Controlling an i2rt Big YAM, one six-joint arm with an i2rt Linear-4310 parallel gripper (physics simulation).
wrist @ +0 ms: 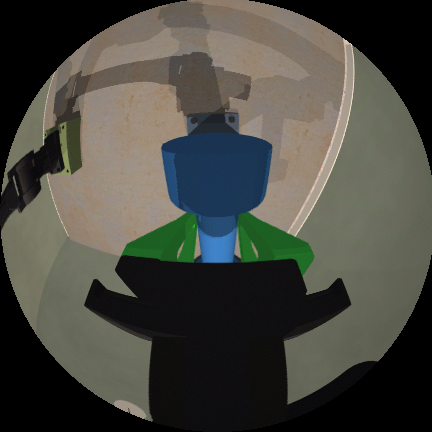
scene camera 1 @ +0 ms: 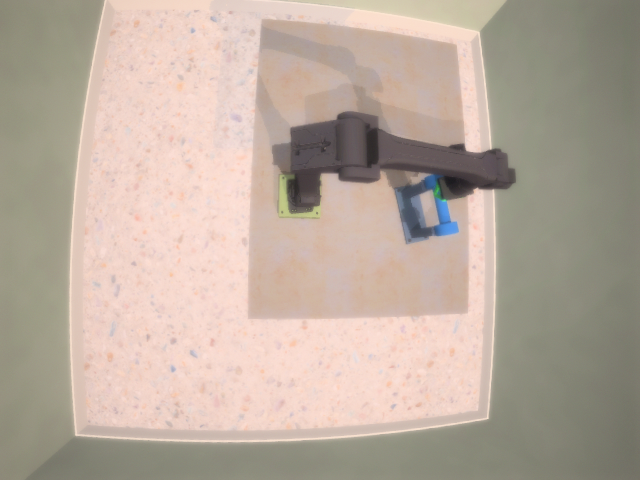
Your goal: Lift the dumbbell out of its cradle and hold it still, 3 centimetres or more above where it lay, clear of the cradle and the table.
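Where they show: gripper, fingertip midpoint: (wrist: 216, 213) (scene camera 1: 439, 193); arm's base at its link origin: (wrist: 54, 151) (scene camera 1: 299, 196).
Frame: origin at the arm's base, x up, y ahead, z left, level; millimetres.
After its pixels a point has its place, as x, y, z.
The blue dumbbell (scene camera 1: 446, 227) @(192, 430, -170) (wrist: 216, 175) @(199, 433, -9) lies across the posts of the slate-blue cradle (scene camera 1: 409, 221) @(-46, 425, -125) (wrist: 194, 123) @(-46, 397, -5), on the right part of the table in the scene view. My gripper (scene camera 1: 439, 190) @(163, 439, -59) (wrist: 216, 213) @(163, 439, -59) is shut on the dumbbell's handle, with a green finger on each side of it, close to the upper head in the scene view. The near head fills the middle of the wrist view and hides most of the cradle. The arm partly hides the upper head in the scene view. No gap between dumbbell and cradle posts can be made out.
The grey-brown table top (scene camera 1: 356, 273) @(-54, 188, -303) (wrist: 125, 200) @(-54, 210, -196) lies under the cradle. The arm's lime-green base plate (scene camera 1: 283, 209) @(-3, -63, -42) (wrist: 73, 145) @(-26, 76, -8) stands left of the cradle in the scene view. The arm reaches over the table above the cradle. Pale speckled floor (scene camera 1: 170, 310) surrounds the table.
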